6 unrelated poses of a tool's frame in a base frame.
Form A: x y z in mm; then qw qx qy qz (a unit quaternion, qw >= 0).
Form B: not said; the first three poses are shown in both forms.
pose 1, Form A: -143, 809, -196, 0.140, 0.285, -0.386, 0.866
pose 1, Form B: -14.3, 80.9, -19.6, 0.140, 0.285, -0.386, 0.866
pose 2, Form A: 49, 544, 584, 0.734, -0.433, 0.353, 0.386
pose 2, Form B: 4.9, 54.4, 58.4, 0.734, -0.433, 0.353, 0.386
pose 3, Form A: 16, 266, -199, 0.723, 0.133, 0.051, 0.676
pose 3, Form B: 1.6, 26.6, -19.9, 0.723, 0.133, 0.051, 0.676
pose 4, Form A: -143, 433, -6, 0.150, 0.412, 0.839, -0.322
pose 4, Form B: -14.3, 43.3, -0.6, 0.150, 0.412, 0.839, -0.322
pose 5, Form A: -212, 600, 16, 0.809, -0.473, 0.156, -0.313
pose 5, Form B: -21.2, 60.0, 1.6, 0.809, -0.473, 0.156, -0.313
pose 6, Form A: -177, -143, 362, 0.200, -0.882, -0.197, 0.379
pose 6, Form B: -17.7, -14.3, 36.2, 0.200, -0.882, -0.197, 0.379
